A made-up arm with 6 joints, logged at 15 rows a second.
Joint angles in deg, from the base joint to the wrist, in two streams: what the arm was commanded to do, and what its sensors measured. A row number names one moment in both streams.
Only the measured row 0 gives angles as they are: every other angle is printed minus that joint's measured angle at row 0.
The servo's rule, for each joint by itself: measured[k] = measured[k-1] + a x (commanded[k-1-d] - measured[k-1]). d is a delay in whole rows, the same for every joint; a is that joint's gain. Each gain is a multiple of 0.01, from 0.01 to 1. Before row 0 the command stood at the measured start. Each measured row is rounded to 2 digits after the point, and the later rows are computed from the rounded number. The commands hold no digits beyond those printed.
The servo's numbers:
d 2
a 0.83 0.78 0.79 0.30 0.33 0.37
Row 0, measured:
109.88 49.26 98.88 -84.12 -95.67 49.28
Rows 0 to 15, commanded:
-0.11 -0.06 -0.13 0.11 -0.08 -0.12
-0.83 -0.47 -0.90 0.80 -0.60 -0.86
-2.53 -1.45 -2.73 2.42 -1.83 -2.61
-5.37 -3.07 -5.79 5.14 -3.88 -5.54
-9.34 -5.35 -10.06 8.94 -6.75 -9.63
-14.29 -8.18 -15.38 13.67 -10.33 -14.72
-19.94 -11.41 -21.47 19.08 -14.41 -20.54
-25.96 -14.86 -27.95 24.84 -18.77 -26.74
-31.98 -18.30 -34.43 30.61 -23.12 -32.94
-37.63 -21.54 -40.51 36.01 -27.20 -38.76
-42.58 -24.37 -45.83 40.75 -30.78 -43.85
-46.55 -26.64 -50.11 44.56 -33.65 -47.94
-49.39 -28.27 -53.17 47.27 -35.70 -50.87
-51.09 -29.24 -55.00 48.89 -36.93 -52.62
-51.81 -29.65 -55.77 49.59 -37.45 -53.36
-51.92 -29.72 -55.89 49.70 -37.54 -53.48
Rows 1 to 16, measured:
0.00 0.00 0.00 0.00 0.00 0.00
0.00 0.00 0.00 0.00 0.00 0.00
-0.09 -0.05 -0.10 0.03 -0.03 -0.04
-0.70 -0.38 -0.73 0.26 -0.22 -0.34
-2.22 -1.21 -2.31 0.91 -0.75 -1.18
-4.83 -2.66 -5.06 2.18 -1.78 -2.79
-8.57 -4.76 -9.01 4.21 -3.42 -5.32
-13.32 -7.43 -14.04 7.05 -5.70 -8.80
-18.81 -10.53 -19.91 10.66 -8.57 -13.14
-24.74 -13.91 -26.26 14.91 -11.94 -18.17
-30.75 -17.33 -32.71 19.62 -15.63 -23.63
-36.46 -20.61 -38.87 24.54 -19.45 -29.23
-41.54 -23.54 -44.37 29.40 -23.19 -34.64
-45.70 -25.96 -48.90 33.95 -26.64 -39.56
-48.76 -27.76 -52.27 37.95 -29.63 -43.74
-50.69 -28.91 -54.43 41.23 -32.04 -47.03

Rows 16 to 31, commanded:
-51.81 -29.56 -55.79 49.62 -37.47 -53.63
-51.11 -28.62 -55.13 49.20 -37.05 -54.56
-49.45 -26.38 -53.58 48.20 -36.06 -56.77
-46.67 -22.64 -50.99 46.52 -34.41 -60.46
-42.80 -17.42 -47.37 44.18 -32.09 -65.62
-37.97 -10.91 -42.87 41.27 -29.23 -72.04
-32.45 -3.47 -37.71 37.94 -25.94 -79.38
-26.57 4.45 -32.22 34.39 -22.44 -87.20
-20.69 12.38 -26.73 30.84 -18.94 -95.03
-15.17 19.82 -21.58 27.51 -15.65 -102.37
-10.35 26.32 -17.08 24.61 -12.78 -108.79
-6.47 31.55 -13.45 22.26 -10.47 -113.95
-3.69 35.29 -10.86 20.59 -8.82 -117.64
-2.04 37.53 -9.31 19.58 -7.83 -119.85
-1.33 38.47 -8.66 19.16 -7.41 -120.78
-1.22 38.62 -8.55 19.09 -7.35 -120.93
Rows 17 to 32, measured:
-51.62 -29.49 -55.49 43.74 -33.83 -49.37
-51.87 -29.67 -55.81 45.53 -35.05 -50.89
-51.82 -29.58 -55.79 46.76 -35.85 -51.90
-51.23 -28.83 -55.27 47.49 -36.25 -52.88
-49.75 -26.92 -53.93 47.70 -36.19 -54.32
-47.19 -23.58 -51.61 47.35 -35.60 -56.59
-43.55 -18.78 -48.26 46.40 -34.44 -59.93
-38.92 -12.64 -44.00 44.86 -32.72 -64.41
-33.55 -5.49 -39.03 42.78 -30.48 -69.95
-27.76 2.26 -33.65 40.26 -27.83 -76.33
-21.89 10.15 -28.18 37.43 -24.90 -83.25
-16.31 17.69 -22.97 34.45 -21.85 -90.32
-11.36 24.42 -18.32 31.50 -18.86 -97.15
-7.30 29.98 -14.47 28.73 -16.09 -103.37
-4.30 34.12 -11.62 26.29 -13.69 -108.65
-2.42 36.78 -9.80 24.28 -11.76 -112.79

